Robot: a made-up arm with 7 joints. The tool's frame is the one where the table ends. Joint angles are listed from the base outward.
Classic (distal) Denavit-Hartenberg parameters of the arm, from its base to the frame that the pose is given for. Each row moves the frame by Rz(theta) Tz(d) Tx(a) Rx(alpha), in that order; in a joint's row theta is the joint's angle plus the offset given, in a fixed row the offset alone. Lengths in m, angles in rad.
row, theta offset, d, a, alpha
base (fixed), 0, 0, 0, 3.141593
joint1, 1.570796, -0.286, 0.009, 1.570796
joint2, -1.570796, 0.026, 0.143, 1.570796
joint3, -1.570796, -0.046, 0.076, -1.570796
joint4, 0, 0.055, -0.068, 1.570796
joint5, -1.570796, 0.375, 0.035, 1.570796
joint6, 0, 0.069, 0.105, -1.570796
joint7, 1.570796, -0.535, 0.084, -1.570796
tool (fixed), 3.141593, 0.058, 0, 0
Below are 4 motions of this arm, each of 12 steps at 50 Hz.
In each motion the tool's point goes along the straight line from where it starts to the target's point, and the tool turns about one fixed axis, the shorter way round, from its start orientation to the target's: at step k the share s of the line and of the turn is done. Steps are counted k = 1, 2, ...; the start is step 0. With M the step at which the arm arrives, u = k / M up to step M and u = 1 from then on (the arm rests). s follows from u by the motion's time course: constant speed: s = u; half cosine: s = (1 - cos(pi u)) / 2; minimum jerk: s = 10 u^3 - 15 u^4 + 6 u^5.
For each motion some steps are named. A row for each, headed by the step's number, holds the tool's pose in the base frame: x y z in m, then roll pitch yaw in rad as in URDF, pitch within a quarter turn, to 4 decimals.
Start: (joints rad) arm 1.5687 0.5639 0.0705 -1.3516 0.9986 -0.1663 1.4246
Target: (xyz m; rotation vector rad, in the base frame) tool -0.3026 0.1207 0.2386 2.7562 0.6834 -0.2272
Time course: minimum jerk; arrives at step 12
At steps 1, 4, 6, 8, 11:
1: -0.2852 0.1656 0.2740 3.0837 0.1628 0.3826
4: -0.2888 0.1564 0.2667 3.0438 0.1738 0.3990
6: -0.2939 0.1433 0.2564 2.9876 0.1905 0.4215
8: -0.2989 0.1302 0.2461 2.9315 0.2084 0.4430
11: -0.3025 0.1209 0.2388 2.8920 0.2218 0.4577

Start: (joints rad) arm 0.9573 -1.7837 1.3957 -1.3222 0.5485 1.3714 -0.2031
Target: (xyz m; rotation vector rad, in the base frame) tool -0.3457 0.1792 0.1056 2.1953 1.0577 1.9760
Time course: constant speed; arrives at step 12
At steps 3, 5, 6, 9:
3: -0.3490 0.1862 0.0535 1.7517 -1.0829 1.9053
5: -0.3483 0.1846 0.0651 1.8119 -1.0846 1.8403
6: -0.3479 0.1839 0.0709 1.8421 -1.0847 1.8077
9: -0.3468 0.1815 0.0882 1.9322 -1.0823 1.7103

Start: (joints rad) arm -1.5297 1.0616 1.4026 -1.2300 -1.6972 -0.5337 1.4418
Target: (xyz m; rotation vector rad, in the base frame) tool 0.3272 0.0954 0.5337 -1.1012 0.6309 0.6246
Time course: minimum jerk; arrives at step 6
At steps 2, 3, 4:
2: 0.3126 0.1117 0.5430 -1.1174 0.8032 0.2402
3: 0.3180 0.1057 0.5396 -1.1045 0.8091 0.2295
4: 0.3233 0.0997 0.5362 -1.0917 0.8151 0.2188

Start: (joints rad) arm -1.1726 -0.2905 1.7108 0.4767 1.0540 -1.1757 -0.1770
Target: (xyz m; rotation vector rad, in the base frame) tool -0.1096 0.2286 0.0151 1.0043 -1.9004 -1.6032
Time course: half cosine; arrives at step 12
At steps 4, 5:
4: -0.0769 0.3039 0.0537 1.7240 0.3300 -2.2826
5: -0.0822 0.2918 0.0475 1.7357 0.2947 -2.2774

